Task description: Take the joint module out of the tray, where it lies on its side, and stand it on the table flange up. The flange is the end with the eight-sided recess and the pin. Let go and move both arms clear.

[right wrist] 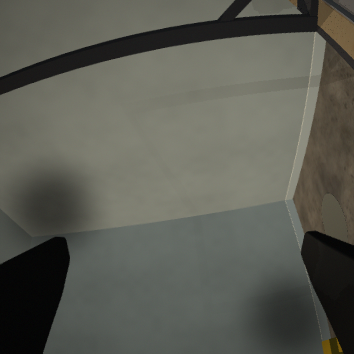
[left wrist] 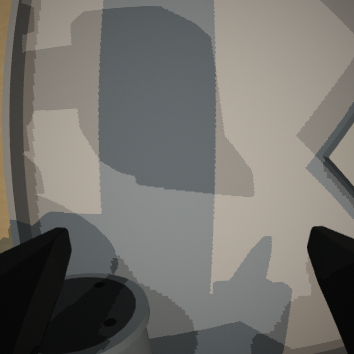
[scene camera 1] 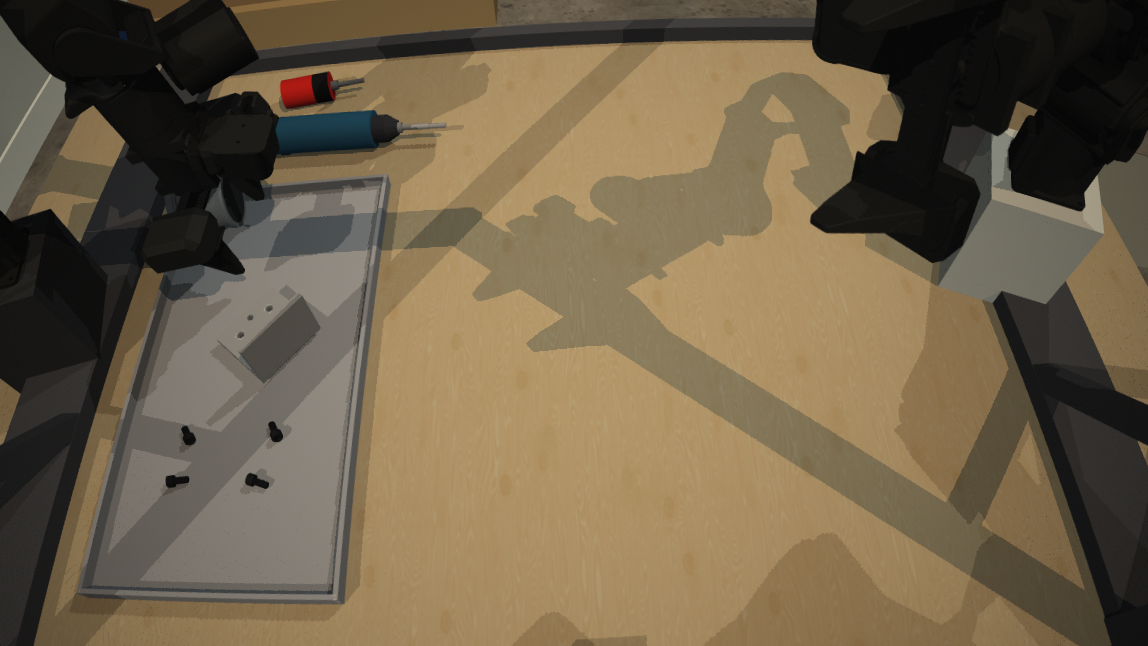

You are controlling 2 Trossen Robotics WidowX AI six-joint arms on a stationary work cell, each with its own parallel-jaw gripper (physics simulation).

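Places are measured from the left arm's base along level axes (x ahead, y left, z up), in centimetres.
Where they show: left gripper, fingertip midpoint: (left wrist: 191, 241) (scene camera 1: 250, 234); right gripper, fingertip midpoint: (right wrist: 188, 248) (scene camera 1: 833, 134); right arm's base, origin of the base link: (scene camera 1: 1046, 175).
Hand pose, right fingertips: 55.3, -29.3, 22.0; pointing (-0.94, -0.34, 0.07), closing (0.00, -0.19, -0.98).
Observation:
Things, the pixels of their centre, and the offset from my right fingertips, as dx, dy, dz.
- joint module, body centre: (scene camera 1: 204, 201) -39.1, +39.1, -30.6
- grey bracket, body centre: (scene camera 1: 259, 321) -33.7, +22.5, -30.9
- blue driver, body centre: (scene camera 1: 338, 132) -24.7, +46.2, -32.1
- red tool, body centre: (scene camera 1: 324, 87) -25.8, +55.3, -32.4
- pale box, body centre: (scene camera 1: 1013, 220) +34.0, +10.9, -28.0
The joint module (scene camera 1: 230, 205) (left wrist: 112, 302) is a grey cylinder with a round rim and a dark recess with small holes at its visible end. It is at the far left part of the tray (scene camera 1: 208, 596) (left wrist: 15, 100). The left arm hides much of it in the scene view, so its exact tilt and the pin cannot be told. My left gripper (scene camera 1: 247, 233) (left wrist: 191, 241) is open and empty. In the left wrist view its left finger overlaps the module at the lower left. My right gripper (scene camera 1: 963, 216) (right wrist: 188, 248) is open and empty, far from the tray at the right.
A grey bracket (scene camera 1: 280, 341) (left wrist: 346, 156) with holes lies mid-tray. Several black screws (scene camera 1: 275, 432) lie nearer the front. A blue driver (scene camera 1: 329, 132) and a red tool (scene camera 1: 297, 92) lie behind the tray. A pale box (scene camera 1: 1027, 241) stands below the right arm.

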